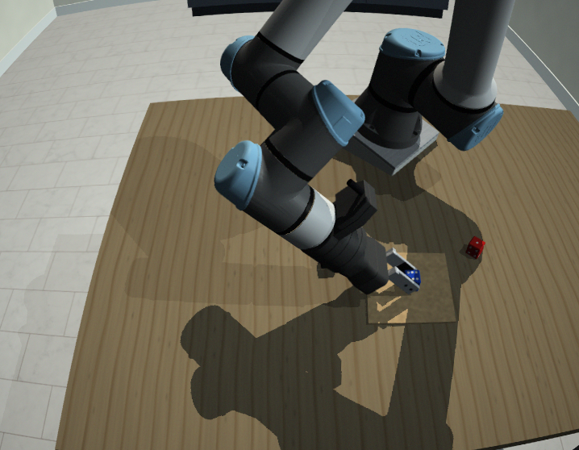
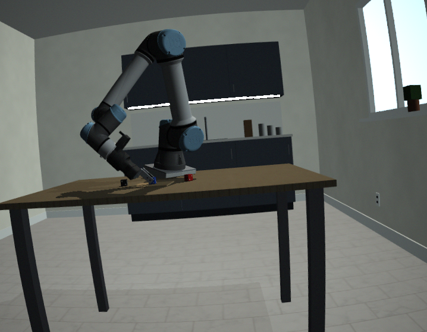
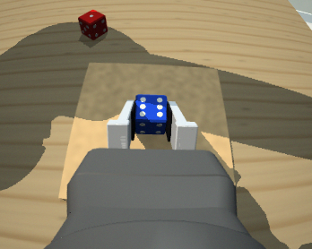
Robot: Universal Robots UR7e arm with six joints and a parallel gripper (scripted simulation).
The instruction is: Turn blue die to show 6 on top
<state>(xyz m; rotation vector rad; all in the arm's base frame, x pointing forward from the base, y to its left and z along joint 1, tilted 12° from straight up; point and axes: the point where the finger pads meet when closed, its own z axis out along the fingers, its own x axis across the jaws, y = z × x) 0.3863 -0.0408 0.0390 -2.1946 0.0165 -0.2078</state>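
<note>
Right now my hand is 10 mm to the right of the blue die and 10 mm above it. From my hand the other things lie so: black die: 120 mm to the right, 60 mm behind, 10 mm below; then red die: 140 mm to the left, 60 mm behind, 10 mm below; then tan mat: 20 mm below, 10 mm to the left.
</note>
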